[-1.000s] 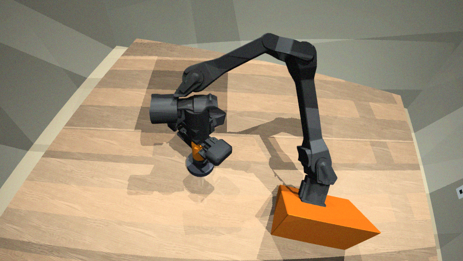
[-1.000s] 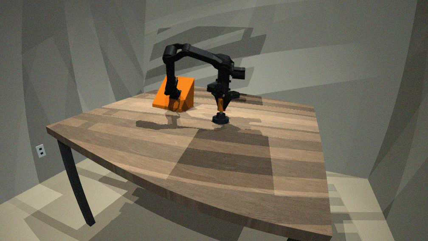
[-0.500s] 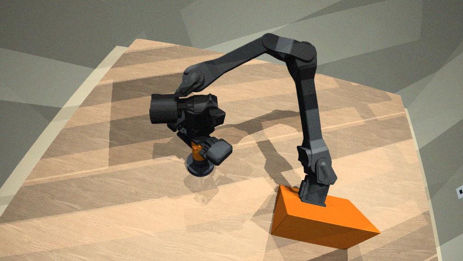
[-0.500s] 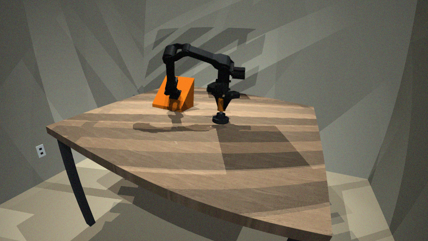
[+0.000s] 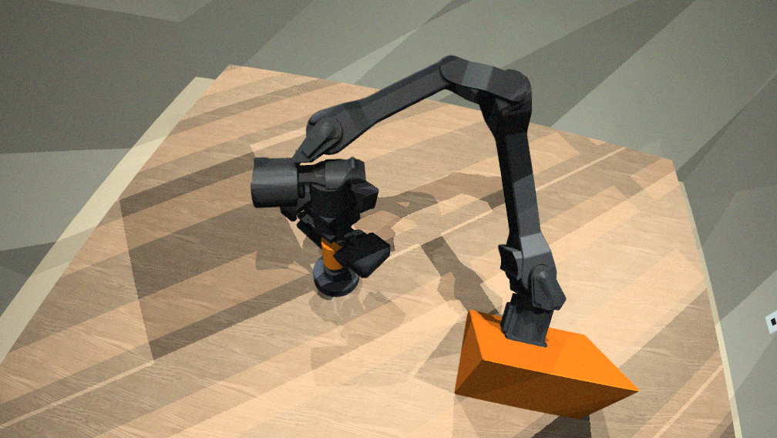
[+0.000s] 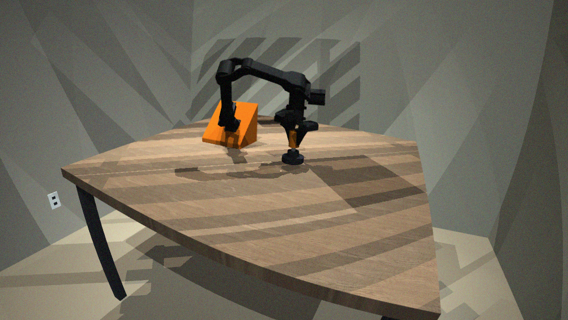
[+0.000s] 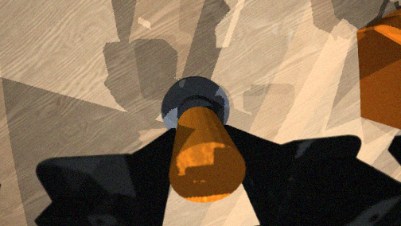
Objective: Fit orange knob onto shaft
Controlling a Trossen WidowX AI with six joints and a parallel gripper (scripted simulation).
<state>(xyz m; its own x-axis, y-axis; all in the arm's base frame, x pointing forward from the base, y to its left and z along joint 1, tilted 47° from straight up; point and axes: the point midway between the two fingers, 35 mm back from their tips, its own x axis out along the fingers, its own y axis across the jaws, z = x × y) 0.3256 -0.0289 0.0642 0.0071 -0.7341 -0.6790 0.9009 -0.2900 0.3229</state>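
Now: the orange knob 3 cm above my gripper tip. The rest, counted from my gripper tip: round pedestal: 4 cm below.
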